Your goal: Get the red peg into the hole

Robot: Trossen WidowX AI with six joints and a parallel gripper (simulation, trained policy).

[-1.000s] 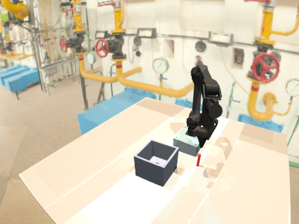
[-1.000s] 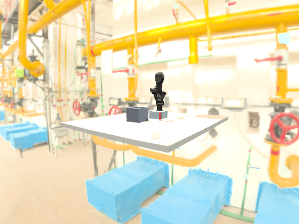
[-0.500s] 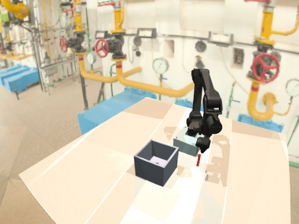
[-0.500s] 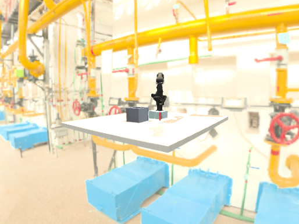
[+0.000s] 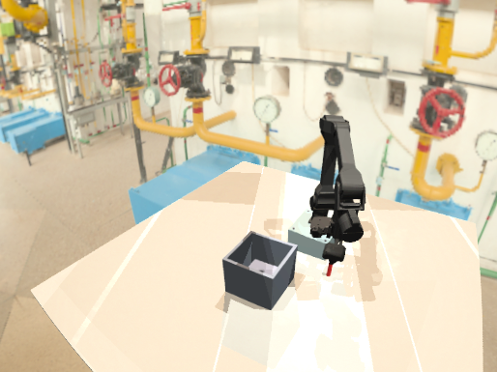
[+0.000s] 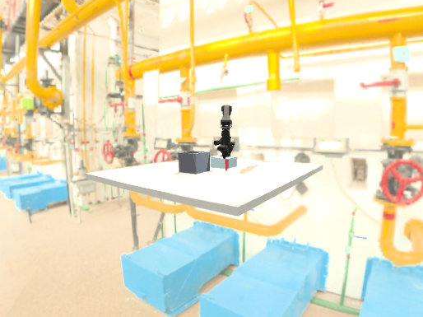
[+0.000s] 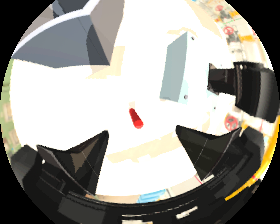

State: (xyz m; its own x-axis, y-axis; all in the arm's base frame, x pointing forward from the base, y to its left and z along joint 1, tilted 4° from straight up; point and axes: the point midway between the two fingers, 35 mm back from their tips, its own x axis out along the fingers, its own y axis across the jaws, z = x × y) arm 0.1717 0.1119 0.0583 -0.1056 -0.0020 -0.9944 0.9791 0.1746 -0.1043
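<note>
The red peg lies 5 cm below my gripper tip. Round my gripper tip: plate (18 cm to the right, 14 cm ahead, 5 cm below).
</note>
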